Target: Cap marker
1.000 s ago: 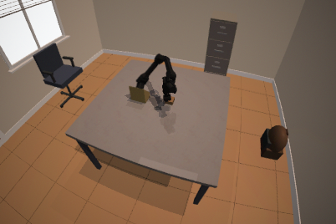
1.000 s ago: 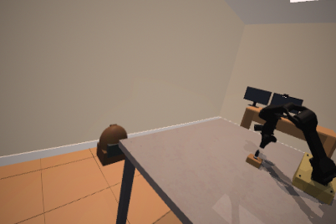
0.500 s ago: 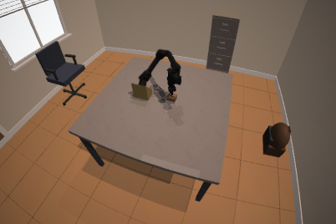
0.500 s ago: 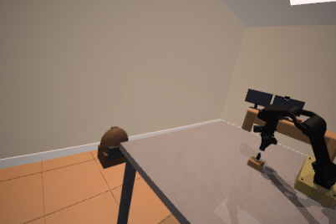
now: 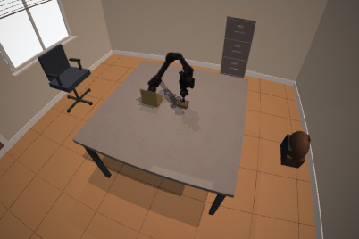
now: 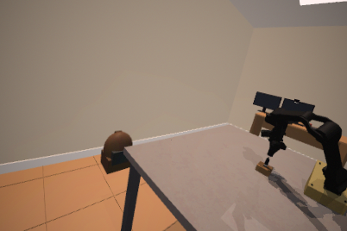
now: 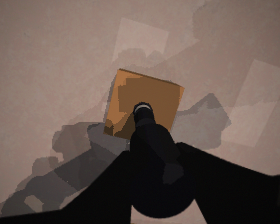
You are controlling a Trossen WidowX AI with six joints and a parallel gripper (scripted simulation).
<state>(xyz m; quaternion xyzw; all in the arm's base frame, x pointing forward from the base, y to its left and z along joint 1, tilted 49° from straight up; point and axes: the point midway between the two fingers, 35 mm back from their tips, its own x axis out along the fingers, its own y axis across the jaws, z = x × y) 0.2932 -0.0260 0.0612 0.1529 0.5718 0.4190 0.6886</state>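
The holder block lies 100 mm below my gripper tip. The rest, counted from my gripper tip: dark cap (10 mm above).
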